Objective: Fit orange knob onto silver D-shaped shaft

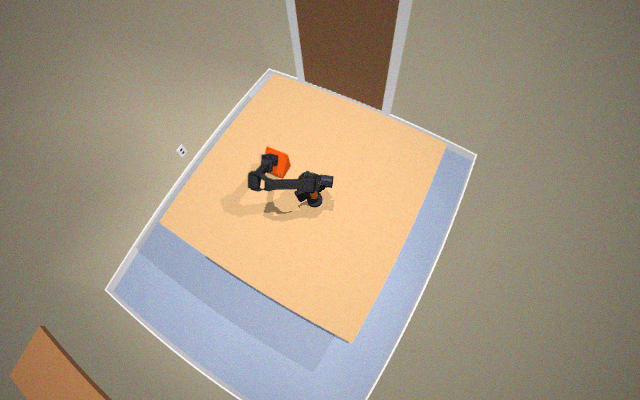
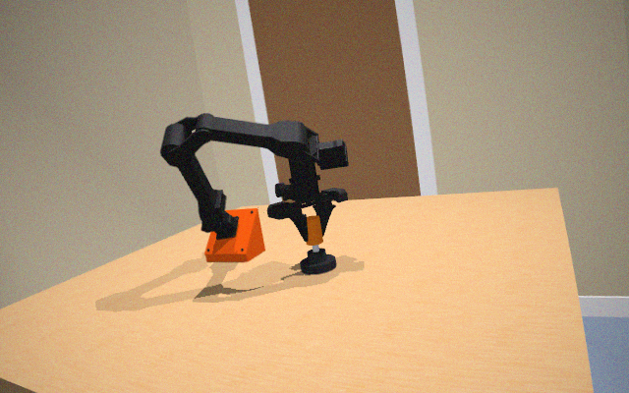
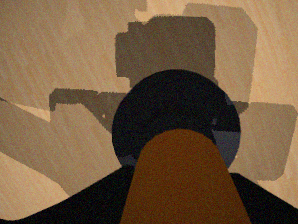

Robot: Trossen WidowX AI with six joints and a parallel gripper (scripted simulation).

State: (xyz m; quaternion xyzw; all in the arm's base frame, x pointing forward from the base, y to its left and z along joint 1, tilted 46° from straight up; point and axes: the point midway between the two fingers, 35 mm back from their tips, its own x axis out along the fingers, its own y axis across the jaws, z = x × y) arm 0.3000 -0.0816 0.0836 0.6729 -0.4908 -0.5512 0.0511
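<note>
My gripper tip is now 30 mm below the orange knob. Round my gripper tip: round pedestal 40 mm below.
</note>
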